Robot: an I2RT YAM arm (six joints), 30 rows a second.
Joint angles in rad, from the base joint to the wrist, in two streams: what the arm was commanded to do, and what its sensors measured. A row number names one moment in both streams.
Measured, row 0:
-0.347, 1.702, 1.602, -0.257, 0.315, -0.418
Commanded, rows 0 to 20:
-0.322, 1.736, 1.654, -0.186, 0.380, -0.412
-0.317, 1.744, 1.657, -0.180, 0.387, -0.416
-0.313, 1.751, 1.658, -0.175, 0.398, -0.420
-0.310, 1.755, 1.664, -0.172, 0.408, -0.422
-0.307, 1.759, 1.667, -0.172, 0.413, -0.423
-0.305, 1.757, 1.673, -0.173, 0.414, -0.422
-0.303, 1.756, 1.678, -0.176, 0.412, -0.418
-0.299, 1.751, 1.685, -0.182, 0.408, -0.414
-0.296, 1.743, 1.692, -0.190, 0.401, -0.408
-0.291, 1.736, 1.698, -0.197, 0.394, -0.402
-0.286, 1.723, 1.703, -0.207, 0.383, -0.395
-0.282, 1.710, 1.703, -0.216, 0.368, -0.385
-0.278, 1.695, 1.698, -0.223, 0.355, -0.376
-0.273, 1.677, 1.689, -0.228, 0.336, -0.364
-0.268, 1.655, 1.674, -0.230, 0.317, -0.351
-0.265, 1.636, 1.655, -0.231, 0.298, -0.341
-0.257, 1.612, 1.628, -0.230, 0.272, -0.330
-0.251, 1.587, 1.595, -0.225, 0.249, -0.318
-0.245, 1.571, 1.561, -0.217, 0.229, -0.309
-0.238, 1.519, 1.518, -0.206, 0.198, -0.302
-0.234, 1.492, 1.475, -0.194, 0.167, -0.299
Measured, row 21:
-0.255, 1.571, 1.552, -0.211, 0.270, -0.336
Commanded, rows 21 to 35:
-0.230, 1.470, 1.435, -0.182, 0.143, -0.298
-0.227, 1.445, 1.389, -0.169, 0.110, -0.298
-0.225, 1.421, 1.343, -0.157, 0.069, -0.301
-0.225, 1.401, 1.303, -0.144, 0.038, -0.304
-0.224, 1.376, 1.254, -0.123, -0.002, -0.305
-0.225, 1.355, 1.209, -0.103, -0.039, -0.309
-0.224, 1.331, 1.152, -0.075, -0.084, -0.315
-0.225, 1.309, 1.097, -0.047, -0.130, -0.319
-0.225, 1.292, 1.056, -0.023, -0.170, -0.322
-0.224, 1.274, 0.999, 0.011, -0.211, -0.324
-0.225, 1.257, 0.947, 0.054, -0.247, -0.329
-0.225, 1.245, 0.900, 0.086, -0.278, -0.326
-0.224, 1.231, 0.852, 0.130, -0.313, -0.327
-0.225, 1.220, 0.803, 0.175, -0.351, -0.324
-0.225, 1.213, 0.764, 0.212, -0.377, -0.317
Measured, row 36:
-0.231, 1.255, 0.838, 0.046, -0.214, -0.321
